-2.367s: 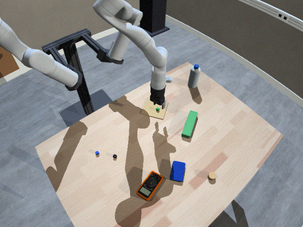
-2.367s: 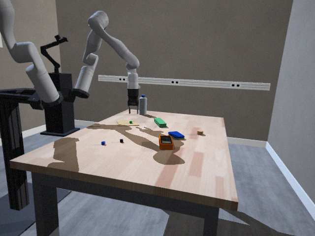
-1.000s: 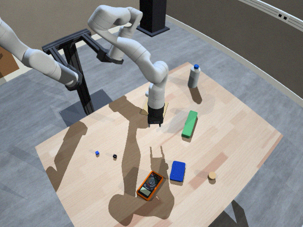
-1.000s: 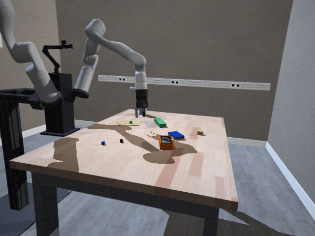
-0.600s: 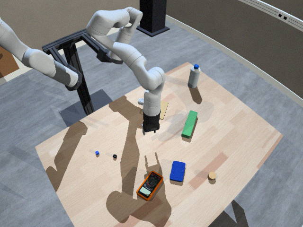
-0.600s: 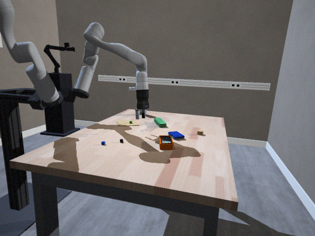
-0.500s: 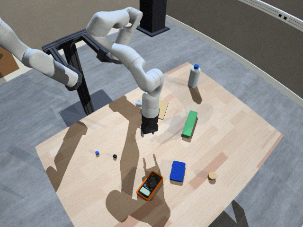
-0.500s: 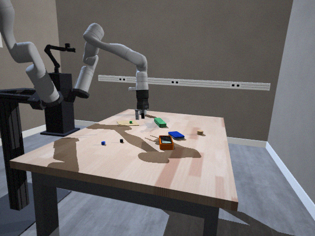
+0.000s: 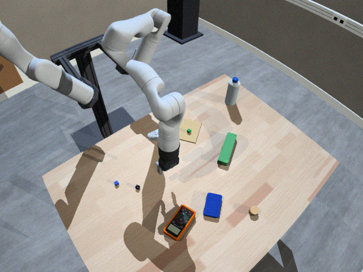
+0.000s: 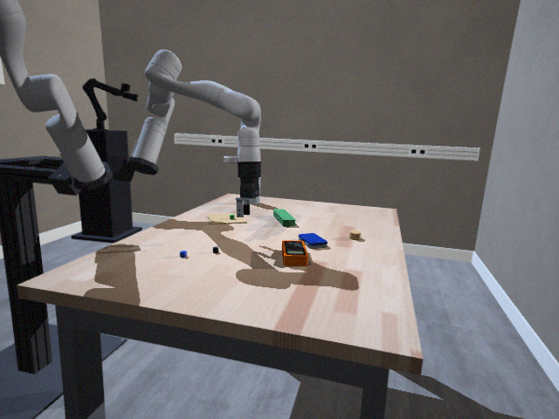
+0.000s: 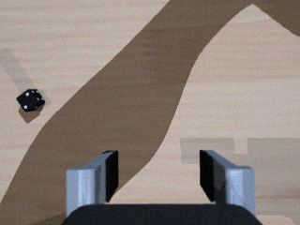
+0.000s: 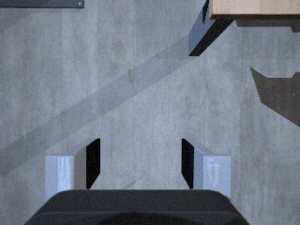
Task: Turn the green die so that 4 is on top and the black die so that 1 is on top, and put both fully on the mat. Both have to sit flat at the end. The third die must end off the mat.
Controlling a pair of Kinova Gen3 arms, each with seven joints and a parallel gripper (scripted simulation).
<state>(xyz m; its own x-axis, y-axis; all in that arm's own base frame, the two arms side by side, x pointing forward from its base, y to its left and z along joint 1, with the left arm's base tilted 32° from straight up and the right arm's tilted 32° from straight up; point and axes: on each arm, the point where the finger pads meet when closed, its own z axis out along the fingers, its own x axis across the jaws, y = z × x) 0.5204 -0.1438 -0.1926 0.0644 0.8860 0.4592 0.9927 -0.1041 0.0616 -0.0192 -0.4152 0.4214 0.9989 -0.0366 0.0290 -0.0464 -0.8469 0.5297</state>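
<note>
Now: the black die 12 cm to the right of my left hand, 10 cm below it and 5 cm behind it. Also, from my left hand: blue die (18 cm to the right, 13 cm behind, 10 cm below); green die (27 cm to the left, 13 cm behind, 10 cm below); blue box (23 cm ahead, 10 cm below, 6 cm to the left).
</note>
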